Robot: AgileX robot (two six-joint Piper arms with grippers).
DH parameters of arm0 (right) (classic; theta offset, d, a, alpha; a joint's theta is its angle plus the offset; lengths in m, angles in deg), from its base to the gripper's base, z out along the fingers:
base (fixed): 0 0 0 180
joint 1: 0 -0.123 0 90
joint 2: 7.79 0 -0.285 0
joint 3: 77.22 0 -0.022 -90
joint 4: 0 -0.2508 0 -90
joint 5: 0 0 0.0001 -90
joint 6: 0 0.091 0 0
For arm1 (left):
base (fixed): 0 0 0 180
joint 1: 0 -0.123 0 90
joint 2: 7.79 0 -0.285 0
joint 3: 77.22 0 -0.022 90
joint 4: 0 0.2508 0 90
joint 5: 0 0 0.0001 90
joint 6: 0 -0.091 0 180
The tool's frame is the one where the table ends.
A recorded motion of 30 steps. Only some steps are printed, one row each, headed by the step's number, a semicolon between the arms.
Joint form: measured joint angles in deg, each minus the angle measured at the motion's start. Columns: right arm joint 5, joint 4, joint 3, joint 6, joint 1, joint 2; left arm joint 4, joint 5, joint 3, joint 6, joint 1, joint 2.
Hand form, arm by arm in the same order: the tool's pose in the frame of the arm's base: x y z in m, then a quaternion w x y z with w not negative. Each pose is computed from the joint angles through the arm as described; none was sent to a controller.
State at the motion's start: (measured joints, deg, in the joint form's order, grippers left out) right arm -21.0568 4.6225 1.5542 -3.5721 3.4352 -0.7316; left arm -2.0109 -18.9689 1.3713 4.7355 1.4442 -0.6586
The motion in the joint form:
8: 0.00 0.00 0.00 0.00 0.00 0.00; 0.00 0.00 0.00 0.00 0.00 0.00
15: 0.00 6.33 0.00 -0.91 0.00 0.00; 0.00 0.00 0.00 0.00 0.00 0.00
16: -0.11 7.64 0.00 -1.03 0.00 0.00; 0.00 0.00 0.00 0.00 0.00 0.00
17: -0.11 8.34 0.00 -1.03 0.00 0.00; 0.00 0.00 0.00 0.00 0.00 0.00
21: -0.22 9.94 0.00 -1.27 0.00 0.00; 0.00 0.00 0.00 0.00 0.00 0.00
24: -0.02 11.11 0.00 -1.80 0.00 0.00; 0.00 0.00 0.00 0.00 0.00 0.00
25: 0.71 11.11 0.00 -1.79 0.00 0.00; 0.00 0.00 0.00 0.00 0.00 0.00
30: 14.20 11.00 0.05 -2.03 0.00 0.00; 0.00 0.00 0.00 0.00 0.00 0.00
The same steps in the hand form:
8: 0.0525 -0.0058 0.1718 0.59192 -0.02256 0.80260 -0.07036; 0.0536 -0.0024 0.1759 0.60912 -0.03238 0.79099 -0.04756
15: 0.0522 -0.0094 0.1723 0.58590 -0.05842 0.79912 -0.12133; 0.0536 -0.0024 0.1759 0.60912 -0.03238 0.79099 -0.04756
16: 0.0521 -0.0101 0.1722 0.58365 -0.06526 0.79863 -0.13147; 0.0536 -0.0024 0.1759 0.60912 -0.03238 0.79099 -0.04756
17: 0.0521 -0.0105 0.1723 0.58289 -0.06850 0.79806 -0.13656; 0.0536 -0.0024 0.1759 0.60912 -0.03238 0.79099 -0.04756
21: 0.0520 -0.0115 0.1724 0.57999 -0.07747 0.79705 -0.14940; 0.0536 -0.0024 0.1759 0.60912 -0.03238 0.79099 -0.04756
24: 0.0520 -0.0120 0.1729 0.57924 -0.08673 0.79447 -0.16053; 0.0536 -0.0024 0.1759 0.60912 -0.03238 0.79099 -0.04756
25: 0.0524 -0.0118 0.1739 0.58433 -0.08733 0.79070 -0.16040; 0.0536 -0.0024 0.1759 0.60912 -0.03238 0.79099 -0.04756
30: 0.0563 -0.0063 0.1939 0.67321 -0.10002 0.71533 -0.15838; 0.0536 -0.0024 0.1759 0.60912 -0.03238 0.79099 -0.04756

